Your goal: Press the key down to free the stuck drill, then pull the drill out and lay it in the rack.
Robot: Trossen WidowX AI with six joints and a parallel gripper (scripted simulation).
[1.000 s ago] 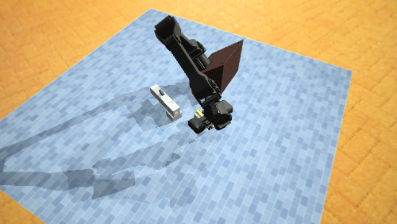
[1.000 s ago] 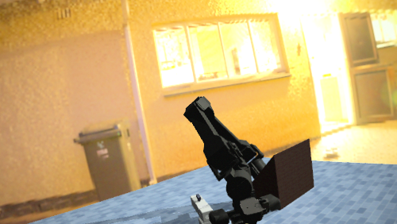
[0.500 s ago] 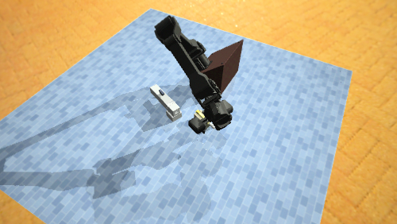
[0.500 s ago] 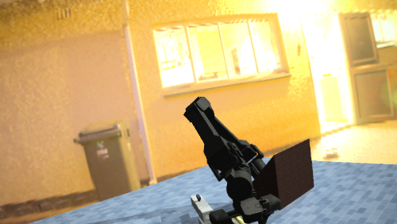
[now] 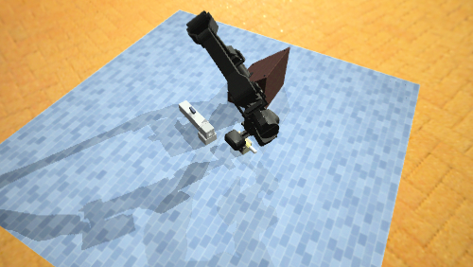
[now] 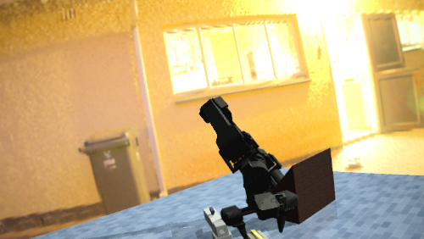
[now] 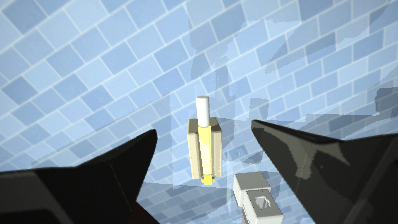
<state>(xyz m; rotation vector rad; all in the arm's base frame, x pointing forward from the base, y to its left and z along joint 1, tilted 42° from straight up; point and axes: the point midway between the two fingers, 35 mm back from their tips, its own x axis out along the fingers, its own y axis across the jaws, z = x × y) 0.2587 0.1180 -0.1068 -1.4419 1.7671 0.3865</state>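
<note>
Now: gripper tip 30 mm to the left of the drill, 20 mm above it and 10 mm past it. From my gripper tip the other things lie so: rack (50 mm to the right, 40 mm below, 20 mm behind); then key (250 mm to the right, 30 mm behind, 10 mm below).
</note>
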